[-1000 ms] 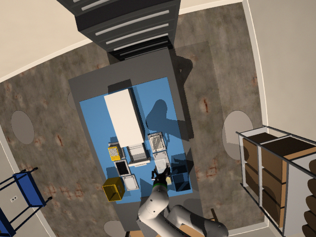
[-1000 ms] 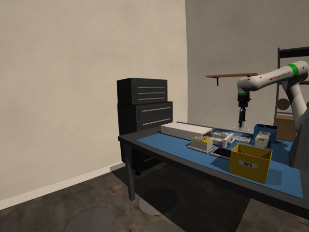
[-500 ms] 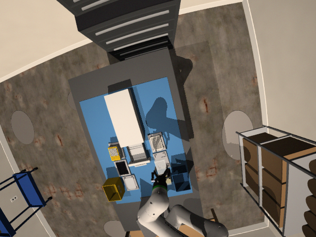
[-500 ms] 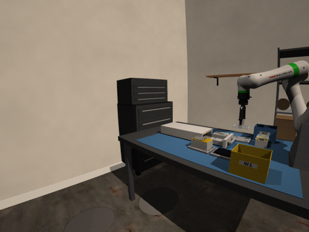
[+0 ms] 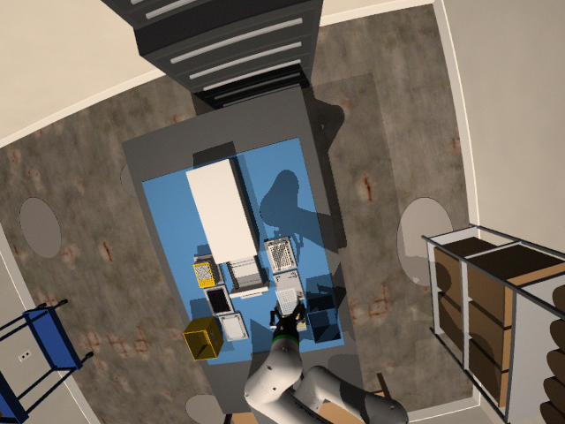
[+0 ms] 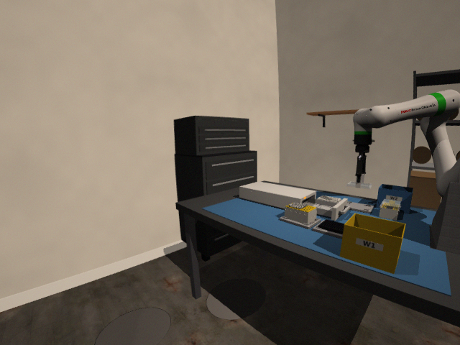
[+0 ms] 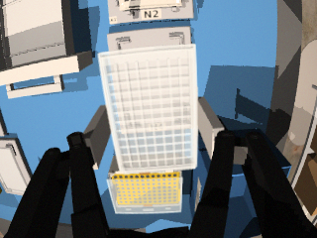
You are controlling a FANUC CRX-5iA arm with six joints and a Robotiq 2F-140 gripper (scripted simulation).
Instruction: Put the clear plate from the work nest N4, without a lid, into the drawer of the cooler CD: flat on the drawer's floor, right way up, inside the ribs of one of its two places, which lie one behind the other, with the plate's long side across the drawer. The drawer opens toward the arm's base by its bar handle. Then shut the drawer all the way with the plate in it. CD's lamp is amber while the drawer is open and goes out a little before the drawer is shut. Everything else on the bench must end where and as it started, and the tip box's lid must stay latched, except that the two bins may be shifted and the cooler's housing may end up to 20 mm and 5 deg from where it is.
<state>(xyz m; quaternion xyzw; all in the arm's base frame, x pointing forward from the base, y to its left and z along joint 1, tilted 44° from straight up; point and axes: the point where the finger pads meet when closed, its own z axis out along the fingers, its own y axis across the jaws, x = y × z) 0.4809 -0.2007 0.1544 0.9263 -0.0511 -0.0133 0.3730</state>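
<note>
My hand is 17 cm short of the drawer, 17 cm to the right of it and 13 cm above it. Round my hand: white well plate 17 cm ahead, 2 cm to the right, 13 cm below; clear plate 2 cm below; grey nest 15 cm below.
</note>
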